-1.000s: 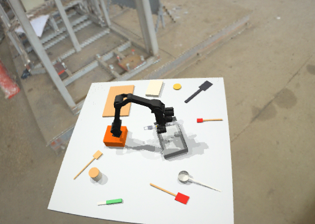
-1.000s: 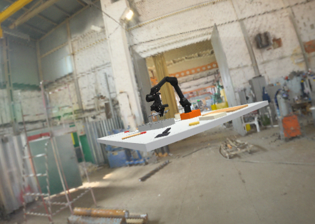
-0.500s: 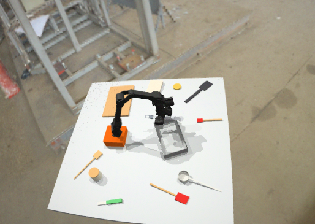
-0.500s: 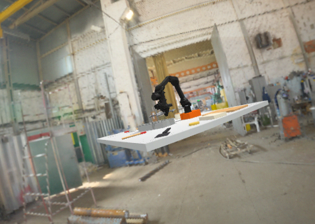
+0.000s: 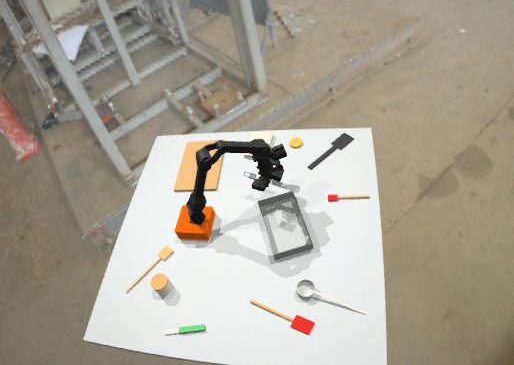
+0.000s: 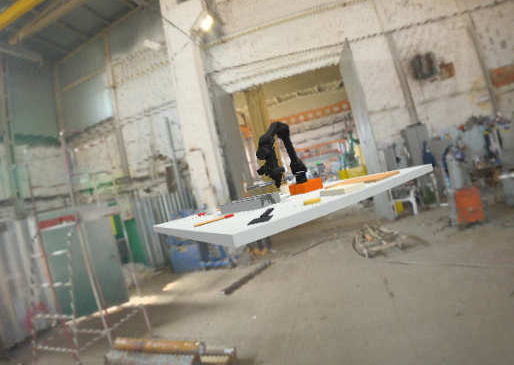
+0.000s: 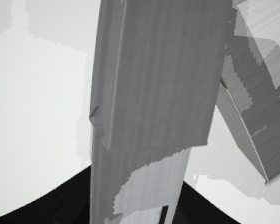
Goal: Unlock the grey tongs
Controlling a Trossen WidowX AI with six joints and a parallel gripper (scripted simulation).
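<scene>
Right now my gripper tip is 30 mm past the yellow lock piece and 40 mm below it. The rest, counted from my gripper tip: black spatula: 240 mm ahead, 360 mm to the left, 80 mm below; then cream block: 160 mm behind, 310 mm to the left, 70 mm below; then grey roasting tin: 120 mm ahead, 170 mm to the right, 50 mm below.
</scene>
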